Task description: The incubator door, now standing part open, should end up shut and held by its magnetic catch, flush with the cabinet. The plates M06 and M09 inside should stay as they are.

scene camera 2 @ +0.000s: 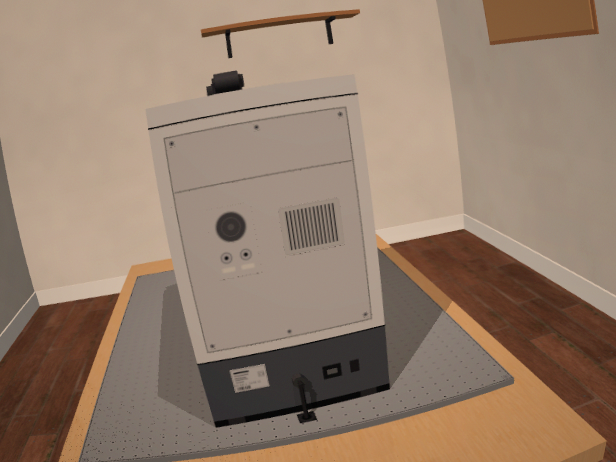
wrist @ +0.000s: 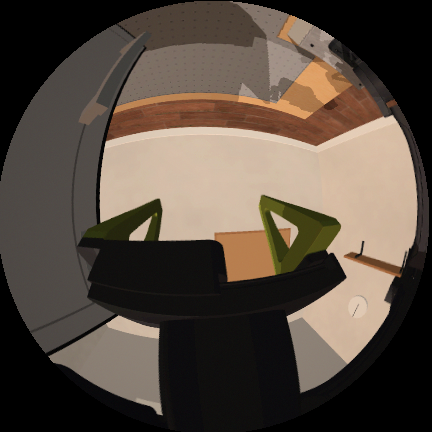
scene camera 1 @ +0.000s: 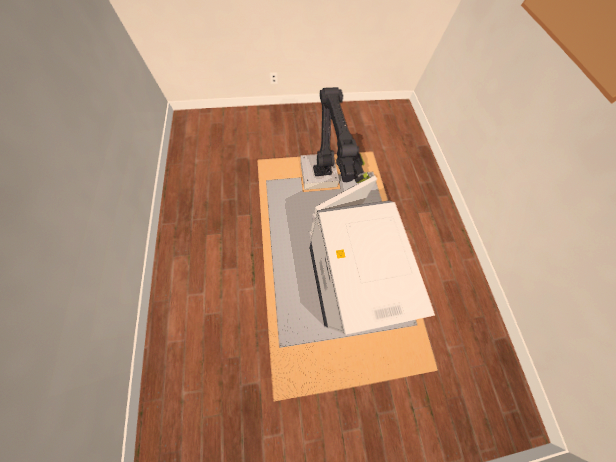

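Note:
There is an incubator (scene camera 2: 265, 194) here, and in the wrist view I find the same incubator (wrist: 57, 186). My gripper (wrist: 210, 201) holds nothing; it is open.

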